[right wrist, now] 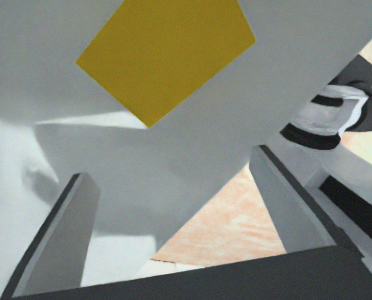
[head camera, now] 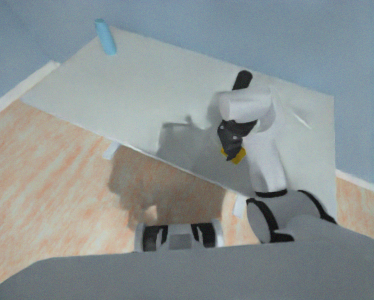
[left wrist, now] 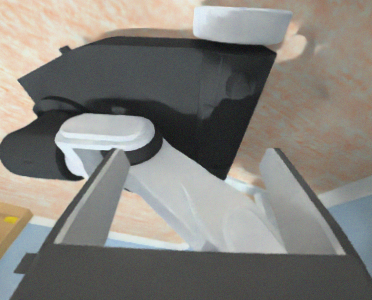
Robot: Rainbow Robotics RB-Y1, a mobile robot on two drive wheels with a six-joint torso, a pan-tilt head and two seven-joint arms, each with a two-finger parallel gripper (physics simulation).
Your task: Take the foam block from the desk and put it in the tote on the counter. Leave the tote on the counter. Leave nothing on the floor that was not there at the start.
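Frame: origin at the robot's base, x ahead, y left, z up, level; millimetres.
Seen in the pictures: left gripper, fingertip midpoint: (left wrist: pixel 192 156); right gripper, fingertip midpoint: (right wrist: pixel 172 169) (head camera: pixel 224 146).
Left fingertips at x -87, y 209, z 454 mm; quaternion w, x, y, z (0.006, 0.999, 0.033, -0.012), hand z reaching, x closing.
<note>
A point is followed by its place in that frame.
The yellow foam block (head camera: pixel 239 156) @(x 325, y -252, z 766 mm) (right wrist: pixel 167 55) @(x 356, y -239, z 766 mm) lies on the pale desk (head camera: pixel 80 75) @(x 855, y 533, z 721 mm) (right wrist: pixel 30 90) @(x 477, y -197, z 721 mm), near its front edge. In the head view the dark right gripper (head camera: pixel 230 158) hangs above the desk and covers part of the block. In the right wrist view the right gripper (right wrist: pixel 172 161) @(x 352, y -181, z 803 mm) is open, with nothing between its fingers; the block lies beyond the fingertips, toward the top of the picture. The left gripper (left wrist: pixel 195 150) @(x -87, y 209, z 454 mm) is open and empty, with the robot's own base and arm parts behind its fingers. A tote cannot be made out.
A light blue cylinder (head camera: pixel 106 38) @(x 1032, y 384, z 819 mm) lies at the desk's far left corner. The robot's dark base (left wrist: pixel 150 75) @(x -194, y 169, z 169 mm) and a white wheel (left wrist: pixel 242 25) show in the left wrist view. A tan wooden piece (left wrist: pixel 12 232) @(x -1995, y -1489, z 248 mm) with a yellow spot is at that view's left edge.
</note>
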